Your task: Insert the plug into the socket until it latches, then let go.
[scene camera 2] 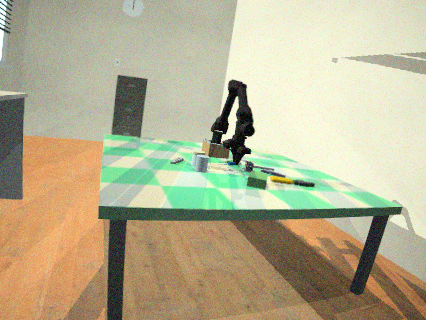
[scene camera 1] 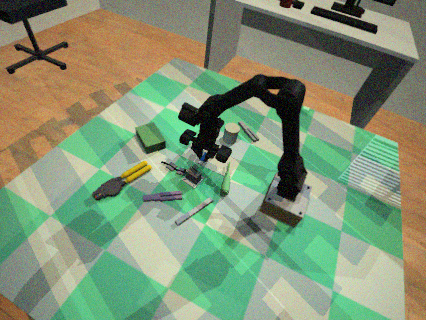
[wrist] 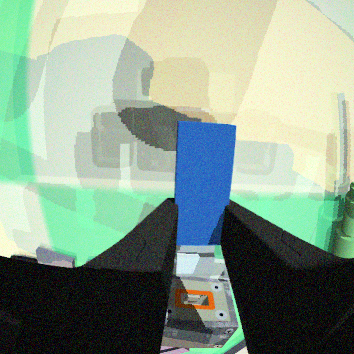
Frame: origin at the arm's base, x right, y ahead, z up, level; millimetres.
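Where they show: gripper, fingertip midpoint: (scene camera 2: 235,164) (scene camera 1: 203,160) (wrist: 197,207); arm's base at its link origin: (scene camera 2: 215,142) (scene camera 1: 287,190).
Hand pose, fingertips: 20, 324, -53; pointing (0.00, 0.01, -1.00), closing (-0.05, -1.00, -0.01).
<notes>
Each offset is from my fingertips to the centre of the thing, as dx, dy, dz. "pt": to the spot under its first point.
The blue plug {+3, +0, +5} (scene camera 1: 203,157) (scene camera 2: 231,163) (wrist: 205,170) stands between the fingers of my gripper (scene camera 1: 208,154) (wrist: 197,207), which is shut on it. In the wrist view its pale metal tip {pt -21, +4, +11} (wrist: 187,263) points down the frame, toward the socket. The socket {-80, +5, -5} (scene camera 1: 193,175) (scene camera 2: 248,166) (wrist: 222,295) is a small grey and dark block with screws. Its slot has an orange rim {pt -68, -13, -3} (wrist: 211,300) and shows uncovered in the wrist view, below the plug's tip. The tip is outside the slot; the exact gap is hard to tell.
Around the socket lie a green marker-like tool {-17, -110, -14} (scene camera 1: 226,181) (wrist: 345,232), a purple clip {-200, +58, -21} (scene camera 1: 162,196), a grey bar {-197, -64, -22} (scene camera 1: 194,211) and yellow-handled pliers {pt -225, +212, -11} (scene camera 1: 120,182) (scene camera 2: 292,181). A green block {+7, +240, -7} (scene camera 1: 150,137) (scene camera 2: 257,180), a can (scene camera 1: 231,133) (scene camera 2: 201,163) and a grey tool {+275, -100, -21} (scene camera 1: 248,131) are farther off.
</notes>
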